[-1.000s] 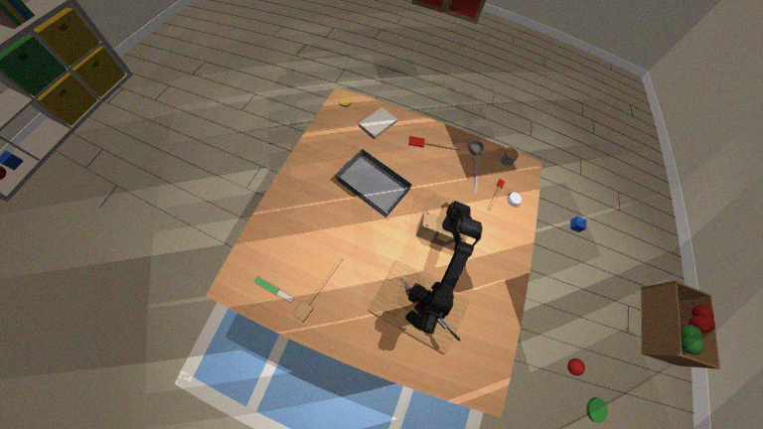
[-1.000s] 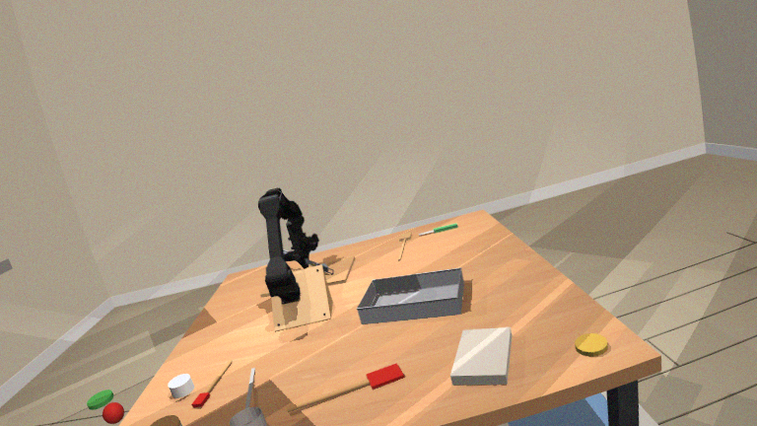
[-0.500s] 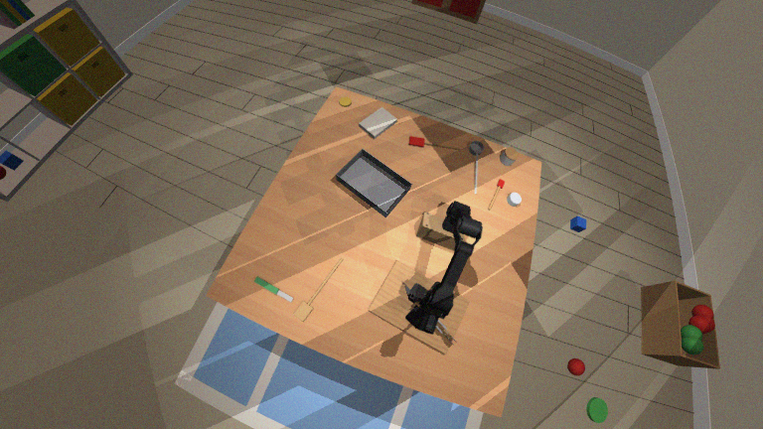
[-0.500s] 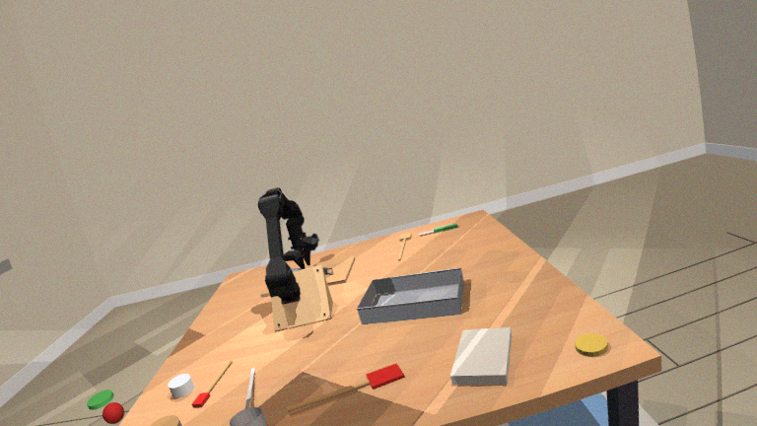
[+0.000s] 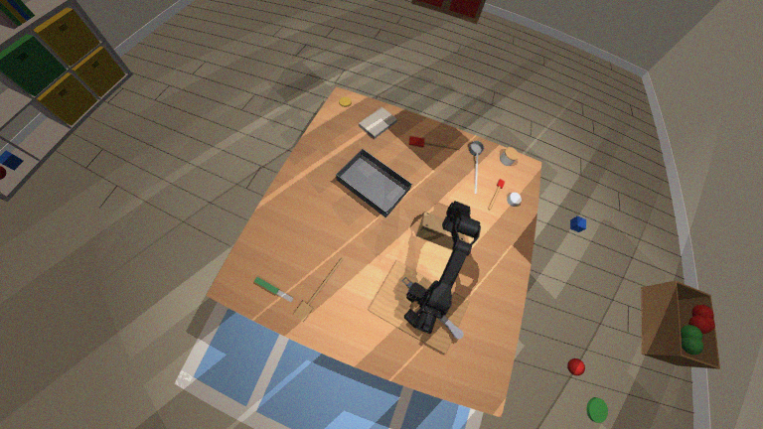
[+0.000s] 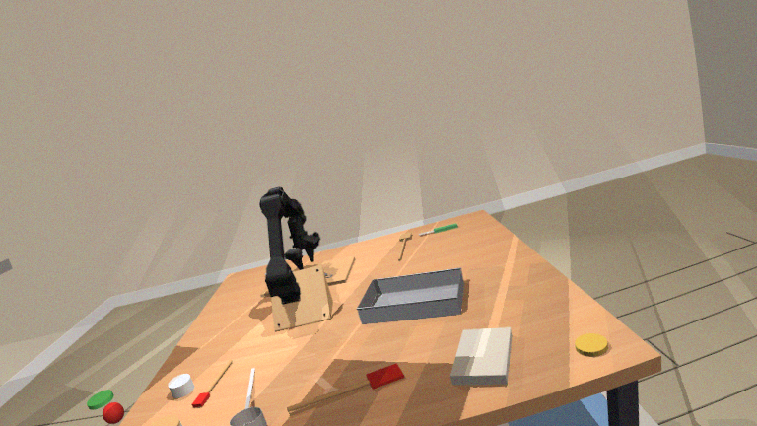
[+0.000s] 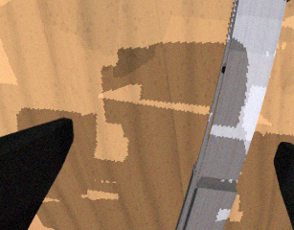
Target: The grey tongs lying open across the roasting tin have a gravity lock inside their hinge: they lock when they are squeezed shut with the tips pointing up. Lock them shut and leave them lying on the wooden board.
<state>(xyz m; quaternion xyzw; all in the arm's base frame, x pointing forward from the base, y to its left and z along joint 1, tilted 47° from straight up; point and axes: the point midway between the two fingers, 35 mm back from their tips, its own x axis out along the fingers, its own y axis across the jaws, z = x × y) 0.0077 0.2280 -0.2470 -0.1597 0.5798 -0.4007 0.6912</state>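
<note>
The yellow lock piece is 4 cm to the right of my gripper tip, 3 cm below it and 1 cm ahead of it. The rest, counted from my gripper tip: red spatula (80 cm to the right, 21 cm ahead, 4 cm below); wooden board (4 cm below, 1 cm behind); grey roasting tin (44 cm to the right, 39 cm ahead, 2 cm below).
</note>
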